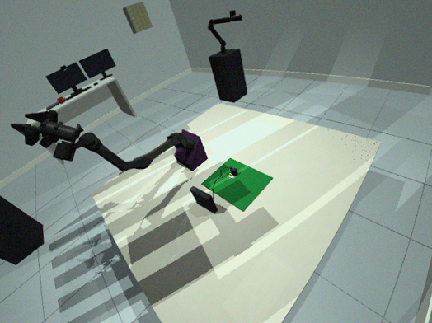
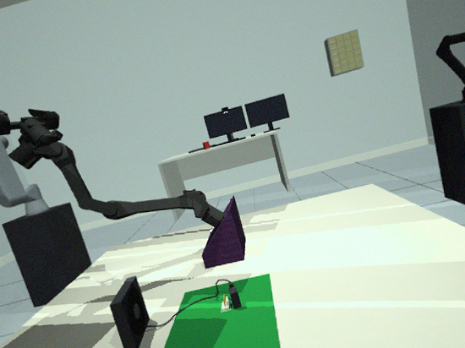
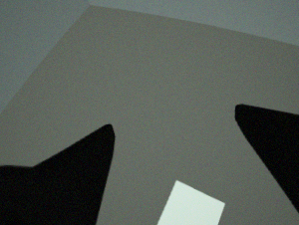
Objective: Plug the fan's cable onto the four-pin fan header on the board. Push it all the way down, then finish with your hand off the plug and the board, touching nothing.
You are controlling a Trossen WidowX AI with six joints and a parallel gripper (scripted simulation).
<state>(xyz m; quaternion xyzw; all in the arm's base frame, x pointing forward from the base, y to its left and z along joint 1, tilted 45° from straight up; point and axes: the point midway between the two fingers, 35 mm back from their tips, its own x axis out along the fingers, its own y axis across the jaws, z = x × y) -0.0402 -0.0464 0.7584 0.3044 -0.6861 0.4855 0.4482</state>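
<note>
My gripper tip is now 630 mm to the right of the black fan plug, 630 mm above it and 350 mm short of it. Round my gripper tip: green board (670 mm below, 590 mm to the left, 380 mm ahead); then black fan (600 mm below, 400 mm to the left, 380 mm ahead); then pale header (660 mm below, 600 mm to the left, 340 mm ahead).
</note>
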